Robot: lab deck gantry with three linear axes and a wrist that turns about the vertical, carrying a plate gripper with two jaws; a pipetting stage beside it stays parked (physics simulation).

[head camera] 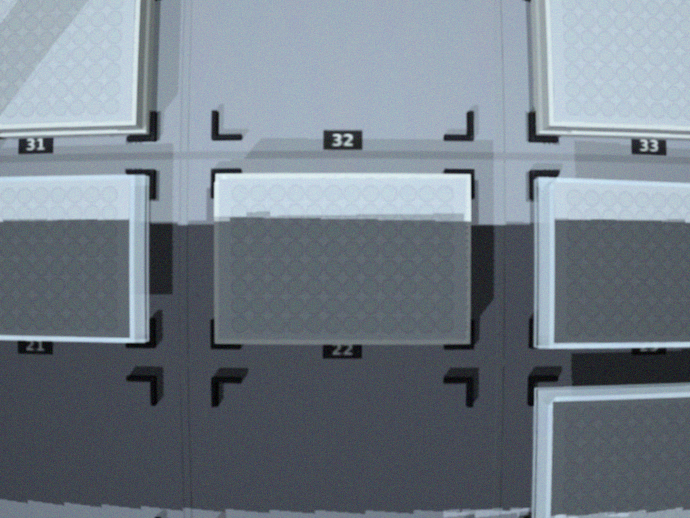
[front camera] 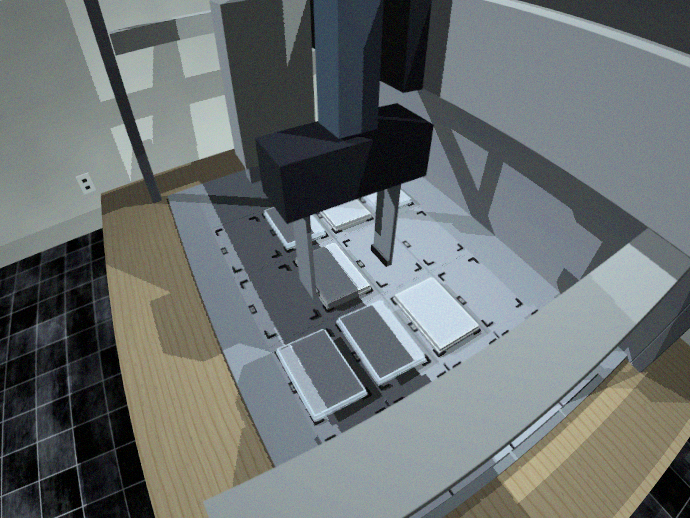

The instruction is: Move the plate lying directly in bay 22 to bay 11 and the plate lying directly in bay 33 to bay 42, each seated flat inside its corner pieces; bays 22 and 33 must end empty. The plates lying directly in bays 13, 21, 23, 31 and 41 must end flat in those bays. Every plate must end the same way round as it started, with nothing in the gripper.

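Pixels of known places: gripper, between the fingertips: [front camera: 346,272]; robot's base, origin of its link: [front camera: 217,232].
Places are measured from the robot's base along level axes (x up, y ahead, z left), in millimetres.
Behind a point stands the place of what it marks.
The bay 22 plate [front camera: 341,274] {x 14, y 245, z 161 mm} [head camera: 342,259] {x 14, y 228, z 150 mm} sits flat between its corner pieces. My gripper [front camera: 349,276] {x 158, y 358, z 105 mm} is open above it, one jaw over each long side; its jaws do not show in the head view. The bay 33 plate [front camera: 436,312] {x 14, y 396, z 254 mm} [head camera: 624,66] {x 14, y 370, z 248 mm} sits in its bay. Bay 11 [front camera: 239,248] {x 0, y 73, z 27 mm} and bay 42 [front camera: 437,236] {x 0, y 241, z 387 mm} hold no plate. Plates sit in bay 13 [front camera: 323,373] {x 16, y 400, z 43 mm} [head camera: 618,457] {x 16, y 367, z 50 mm}, bay 23 [front camera: 381,341] {x 17, y 397, z 144 mm} [head camera: 618,267] {x 18, y 363, z 146 mm}, bay 21 [front camera: 281,228] {x 14, y 77, z 118 mm} [head camera: 61,267] {x 14, y 89, z 146 mm}, bay 31 [front camera: 346,216] {x 14, y 110, z 249 mm} [head camera: 66,66] {x 14, y 89, z 247 mm} and bay 41 [front camera: 402,196] {x 14, y 110, z 392 mm}.
Bay 32 [head camera: 342,72] {x 0, y 228, z 247 mm} and bay 12 [head camera: 342,440] {x 0, y 228, z 56 mm} hold no plate. A broad grey beam [front camera: 445,412] {x 400, y 617, z -11 mm} crosses the front of the deck. A tall grey panel [front camera: 557,122] rises at the right. The dark pipetting stage [front camera: 404,44] is behind the gripper column.
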